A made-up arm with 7 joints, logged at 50 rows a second.
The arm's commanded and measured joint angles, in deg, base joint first. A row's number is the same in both.
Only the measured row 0 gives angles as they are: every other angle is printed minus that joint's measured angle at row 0.
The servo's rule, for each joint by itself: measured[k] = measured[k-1] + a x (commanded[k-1-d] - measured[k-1]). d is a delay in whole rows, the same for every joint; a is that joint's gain. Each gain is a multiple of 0.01, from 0.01 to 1. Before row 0 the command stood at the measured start. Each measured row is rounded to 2 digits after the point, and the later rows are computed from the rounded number. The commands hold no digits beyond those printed.
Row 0, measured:
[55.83 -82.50 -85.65 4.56 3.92 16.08 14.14]
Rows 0 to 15, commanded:
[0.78 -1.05 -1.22 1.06 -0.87 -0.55 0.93]
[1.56 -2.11 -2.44 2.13 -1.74 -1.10 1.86]
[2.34 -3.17 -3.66 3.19 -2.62 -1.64 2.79]
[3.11 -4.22 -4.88 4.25 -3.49 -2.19 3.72]
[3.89 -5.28 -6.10 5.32 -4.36 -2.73 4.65]
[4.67 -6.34 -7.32 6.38 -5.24 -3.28 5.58]
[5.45 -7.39 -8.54 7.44 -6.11 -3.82 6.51]
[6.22 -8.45 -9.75 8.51 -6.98 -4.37 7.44]
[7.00 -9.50 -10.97 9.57 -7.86 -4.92 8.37]
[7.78 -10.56 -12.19 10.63 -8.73 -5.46 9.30]
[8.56 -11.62 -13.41 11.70 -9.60 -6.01 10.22]
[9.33 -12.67 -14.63 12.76 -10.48 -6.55 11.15]
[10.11 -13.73 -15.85 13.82 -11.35 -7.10 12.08]
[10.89 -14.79 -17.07 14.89 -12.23 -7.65 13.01]
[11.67 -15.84 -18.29 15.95 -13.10 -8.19 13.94]
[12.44 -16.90 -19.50 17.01 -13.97 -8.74 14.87]
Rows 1 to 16, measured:
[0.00 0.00 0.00 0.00 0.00 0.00 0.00]
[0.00 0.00 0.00 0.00 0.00 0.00 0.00]
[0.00 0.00 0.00 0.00 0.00 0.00 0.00]
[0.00 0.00 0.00 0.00 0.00 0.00 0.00]
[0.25 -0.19 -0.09 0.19 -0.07 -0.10 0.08]
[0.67 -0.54 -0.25 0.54 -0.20 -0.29 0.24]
[1.20 -1.01 -0.49 1.02 -0.39 -0.55 0.47]
[1.81 -1.59 -0.80 1.60 -0.64 -0.86 0.76]
[2.48 -2.25 -1.17 2.27 -0.94 -1.22 1.11]
[3.18 -2.99 -1.60 3.01 -1.28 -1.61 1.51]
[3.91 -3.78 -2.09 3.81 -1.67 -2.03 1.96]
[4.65 -4.62 -2.63 4.66 -2.09 -2.47 2.45]
[5.40 -5.50 -3.21 5.54 -2.55 -2.94 2.98]
[6.16 -6.41 -3.84 6.46 -3.04 -3.42 3.55]
[6.93 -7.35 -4.51 7.40 -3.56 -3.91 4.15]
[7.70 -8.31 -5.22 8.36 -4.11 -4.41 4.78]
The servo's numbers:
d 4
a 0.32 0.18 0.07 0.18 0.08 0.19 0.09

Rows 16 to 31, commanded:
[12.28 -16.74 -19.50 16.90 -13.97 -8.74 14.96]
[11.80 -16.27 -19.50 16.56 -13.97 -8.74 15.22]
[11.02 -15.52 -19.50 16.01 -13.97 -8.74 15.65]
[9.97 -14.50 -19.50 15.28 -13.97 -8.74 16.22]
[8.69 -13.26 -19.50 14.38 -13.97 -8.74 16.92]
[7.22 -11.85 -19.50 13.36 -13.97 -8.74 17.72]
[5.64 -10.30 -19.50 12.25 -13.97 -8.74 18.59]
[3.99 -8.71 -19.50 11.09 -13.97 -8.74 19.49]
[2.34 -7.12 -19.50 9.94 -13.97 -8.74 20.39]
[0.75 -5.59 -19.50 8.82 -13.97 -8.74 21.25]
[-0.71 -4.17 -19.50 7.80 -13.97 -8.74 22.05]
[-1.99 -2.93 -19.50 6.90 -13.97 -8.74 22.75]
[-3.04 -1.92 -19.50 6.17 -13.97 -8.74 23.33]
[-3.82 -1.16 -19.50 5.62 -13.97 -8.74 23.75]
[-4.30 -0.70 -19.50 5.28 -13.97 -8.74 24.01]
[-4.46 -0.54 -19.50 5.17 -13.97 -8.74 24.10]
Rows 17 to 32, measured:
[8.47 -9.29 -5.96 9.34 -4.69 -4.92 5.44]
[9.24 -10.28 -6.74 10.34 -5.29 -5.44 6.12]
[10.02 -11.28 -7.55 11.35 -5.91 -5.96 6.82]
[10.79 -12.29 -8.39 12.37 -6.55 -6.49 7.54]
[11.27 -13.09 -9.17 13.19 -7.14 -6.92 8.21]
[11.44 -13.66 -9.89 13.80 -7.69 -7.27 8.84]
[11.31 -13.99 -10.56 14.20 -8.19 -7.55 9.45]
[10.88 -14.08 -11.19 14.39 -8.65 -7.78 10.06]
[10.18 -13.93 -11.77 14.39 -9.08 -7.96 10.68]
[9.23 -13.56 -12.31 14.20 -9.47 -8.11 11.31]
[8.08 -12.97 -12.81 13.85 -9.83 -8.23 11.97]
[6.77 -12.20 -13.28 13.35 -10.16 -8.33 12.65]
[5.35 -11.29 -13.72 12.74 -10.46 -8.41 13.35]
[3.88 -10.26 -14.12 12.03 -10.74 -8.47 14.06]
[2.41 -9.16 -14.50 11.27 -11.00 -8.52 14.78]
[1.00 -8.04 -14.85 10.48 -11.24 -8.56 15.50]

